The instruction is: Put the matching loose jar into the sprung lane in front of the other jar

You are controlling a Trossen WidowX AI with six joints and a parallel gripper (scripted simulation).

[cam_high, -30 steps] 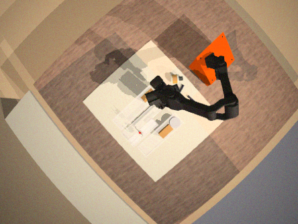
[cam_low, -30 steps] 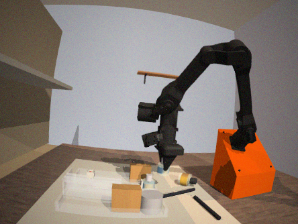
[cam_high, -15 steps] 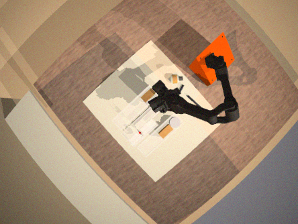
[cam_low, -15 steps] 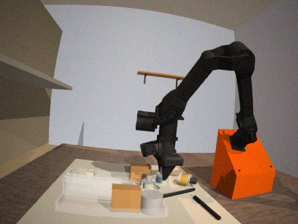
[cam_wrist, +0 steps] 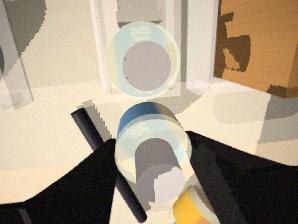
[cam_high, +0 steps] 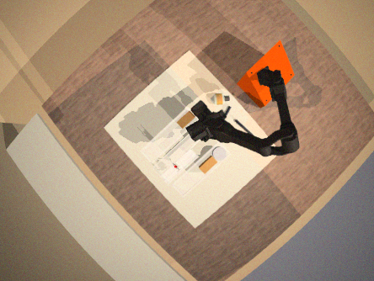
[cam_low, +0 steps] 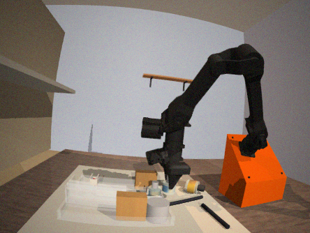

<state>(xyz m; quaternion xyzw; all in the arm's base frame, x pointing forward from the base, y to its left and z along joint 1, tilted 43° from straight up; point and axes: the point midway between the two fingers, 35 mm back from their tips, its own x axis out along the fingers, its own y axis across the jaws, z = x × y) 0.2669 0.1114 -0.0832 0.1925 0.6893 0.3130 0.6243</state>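
My gripper tip is 40 mm short of the grey cylinder, 130 mm to the right of it and 20 mm above it. Round my gripper tip: white sprung lane (190 mm ahead, 50 mm to the left, 30 mm below).
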